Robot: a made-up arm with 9 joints. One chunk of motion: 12 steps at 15 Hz.
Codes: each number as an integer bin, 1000 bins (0 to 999) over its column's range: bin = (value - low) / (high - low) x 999, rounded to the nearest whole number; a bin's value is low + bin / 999 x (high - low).
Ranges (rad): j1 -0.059..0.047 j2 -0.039..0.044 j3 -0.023..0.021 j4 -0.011..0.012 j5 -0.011..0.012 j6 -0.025..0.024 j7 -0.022..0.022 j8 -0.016..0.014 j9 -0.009..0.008
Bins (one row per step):
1: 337 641 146 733 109 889 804 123 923
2: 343 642 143 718 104 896 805 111 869
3: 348 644 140 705 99 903 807 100 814
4: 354 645 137 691 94 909 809 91 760
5: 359 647 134 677 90 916 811 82 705
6: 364 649 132 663 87 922 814 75 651
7: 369 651 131 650 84 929 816 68 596
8: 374 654 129 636 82 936 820 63 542
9: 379 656 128 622 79 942 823 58 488
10: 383 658 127 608 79 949 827 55 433
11: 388 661 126 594 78 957 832 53 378
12: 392 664 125 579 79 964 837 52 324
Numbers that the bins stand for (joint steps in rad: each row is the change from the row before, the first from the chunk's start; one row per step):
1: -0.02324 0.01426 -0.01657 0.00588 -0.00849 0.01860 0.01341 -0.01231 0.00671
2: -0.02261 0.01434 -0.01670 0.00553 -0.00861 0.01895 0.01346 -0.01267 0.00579
3: -0.02208 0.01451 -0.01683 0.00523 -0.00872 0.01929 0.01354 -0.01300 0.00485
4: -0.02144 0.01459 -0.01697 0.00491 -0.00884 0.01959 0.01363 -0.01327 0.00393
5: -0.02091 0.01475 -0.01710 0.00459 -0.00893 0.01993 0.01372 -0.01354 0.00300
6: -0.02038 0.01492 -0.01719 0.00426 -0.00900 0.02022 0.01385 -0.01375 0.00208
7: -0.01985 0.01509 -0.01723 0.00396 -0.00907 0.02057 0.01394 -0.01396 0.00114
8: -0.01932 0.01534 -0.01732 0.00364 -0.00911 0.02091 0.01412 -0.01411 0.00022
9: -0.01879 0.01550 -0.01736 0.00332 -0.00918 0.02120 0.01425 -0.01426 -0.00070
10: -0.01836 0.01567 -0.01741 0.00300 -0.00918 0.02155 0.01442 -0.01435 -0.00163
11: -0.01783 0.01592 -0.01745 0.00268 -0.00920 0.02194 0.01464 -0.01441 -0.00257
12: -0.01741 0.01617 -0.01749 0.00233 -0.00918 0.02228 0.01486 -0.01444 -0.00349

